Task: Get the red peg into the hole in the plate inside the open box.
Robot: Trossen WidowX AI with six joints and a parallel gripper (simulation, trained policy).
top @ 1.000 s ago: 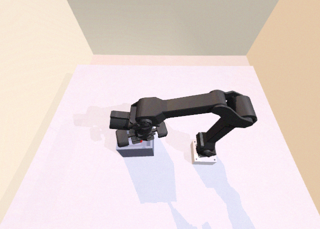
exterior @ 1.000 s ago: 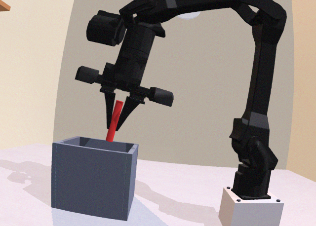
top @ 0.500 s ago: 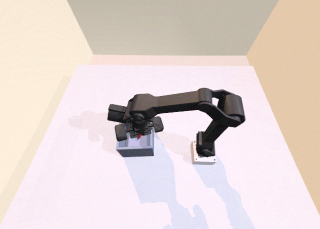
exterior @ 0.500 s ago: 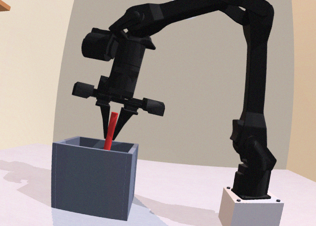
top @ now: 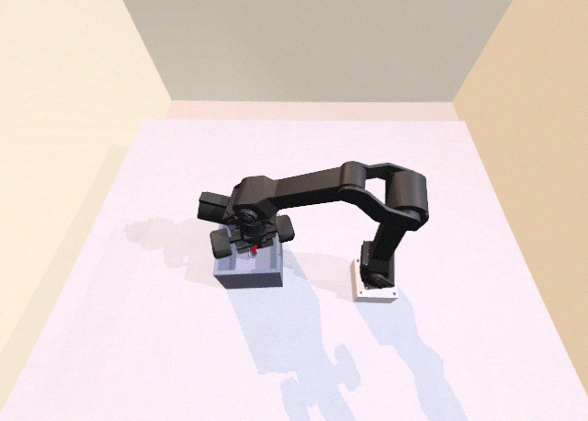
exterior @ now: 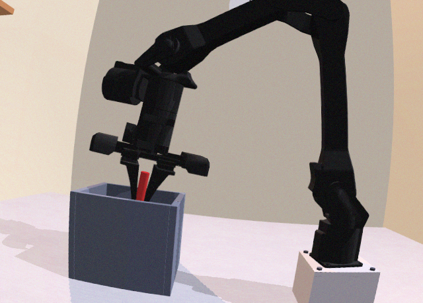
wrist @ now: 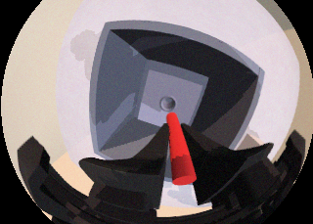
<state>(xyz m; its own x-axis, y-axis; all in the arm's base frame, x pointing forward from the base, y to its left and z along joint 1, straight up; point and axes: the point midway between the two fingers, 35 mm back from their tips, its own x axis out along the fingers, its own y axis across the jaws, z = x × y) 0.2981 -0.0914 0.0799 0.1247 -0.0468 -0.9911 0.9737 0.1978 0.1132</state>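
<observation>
My gripper tip is 2 cm below the red peg.
</observation>
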